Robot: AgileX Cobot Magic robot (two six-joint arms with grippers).
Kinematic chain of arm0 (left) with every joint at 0, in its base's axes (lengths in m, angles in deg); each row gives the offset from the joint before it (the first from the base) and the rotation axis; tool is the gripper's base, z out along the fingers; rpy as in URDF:
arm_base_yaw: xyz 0 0 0.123 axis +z
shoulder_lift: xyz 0 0 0 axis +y
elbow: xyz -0.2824 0 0.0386 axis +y
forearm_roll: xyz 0.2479 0 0.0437 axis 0.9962 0 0.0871
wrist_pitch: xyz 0 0 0 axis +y
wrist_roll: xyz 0.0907 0 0.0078 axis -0.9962 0 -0.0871
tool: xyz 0 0 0 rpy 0 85 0
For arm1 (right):
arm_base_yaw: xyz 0 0 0.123 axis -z
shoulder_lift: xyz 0 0 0 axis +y
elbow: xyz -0.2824 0 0.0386 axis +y
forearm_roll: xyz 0.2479 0 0.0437 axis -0.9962 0 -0.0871
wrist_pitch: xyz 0 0 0 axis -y
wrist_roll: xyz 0.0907 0 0.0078 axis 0.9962 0 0.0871
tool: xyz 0 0 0 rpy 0 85 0
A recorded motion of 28 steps. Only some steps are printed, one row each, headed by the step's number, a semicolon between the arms.
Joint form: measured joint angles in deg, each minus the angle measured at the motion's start. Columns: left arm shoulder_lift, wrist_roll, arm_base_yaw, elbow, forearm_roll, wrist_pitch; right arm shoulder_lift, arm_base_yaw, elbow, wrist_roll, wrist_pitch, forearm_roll.
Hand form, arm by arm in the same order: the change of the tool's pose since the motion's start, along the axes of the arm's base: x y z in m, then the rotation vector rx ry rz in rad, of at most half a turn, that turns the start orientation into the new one. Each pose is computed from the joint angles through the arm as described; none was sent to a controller.
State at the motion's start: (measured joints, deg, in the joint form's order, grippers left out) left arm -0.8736 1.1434 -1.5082 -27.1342 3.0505 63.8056; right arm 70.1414 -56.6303 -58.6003 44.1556 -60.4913 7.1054
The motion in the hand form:
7: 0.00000 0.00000 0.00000 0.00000 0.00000 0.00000; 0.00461 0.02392 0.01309 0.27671 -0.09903 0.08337
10: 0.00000 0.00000 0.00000 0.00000 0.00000 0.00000; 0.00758 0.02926 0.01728 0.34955 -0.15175 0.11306
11: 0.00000 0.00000 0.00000 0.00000 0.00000 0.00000; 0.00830 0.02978 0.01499 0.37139 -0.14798 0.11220
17: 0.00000 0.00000 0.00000 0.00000 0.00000 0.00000; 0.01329 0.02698 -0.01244 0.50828 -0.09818 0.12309
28: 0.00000 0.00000 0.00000 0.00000 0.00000 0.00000; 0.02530 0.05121 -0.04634 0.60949 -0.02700 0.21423
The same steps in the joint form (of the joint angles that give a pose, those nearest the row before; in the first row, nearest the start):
7: 0.00 0.00 0.00 0.00 0.00 0.00; 0.00 0.00 0.00 -5.19 16.68 -6.66
10: 0.00 0.00 0.00 0.00 0.00 0.00; 0.00 0.26 0.31 -7.84 22.19 -8.24
11: 0.00 0.00 0.00 0.00 0.00 0.00; 0.00 0.69 1.06 -8.97 23.79 -9.98
17: 0.00 0.00 0.00 0.00 0.00 0.00; 0.05 5.24 8.75 -28.52 33.79 -32.28
28: 0.00 0.00 0.00 0.00 0.00 0.00; 8.06 7.16 11.32 -66.18 36.56 -68.92

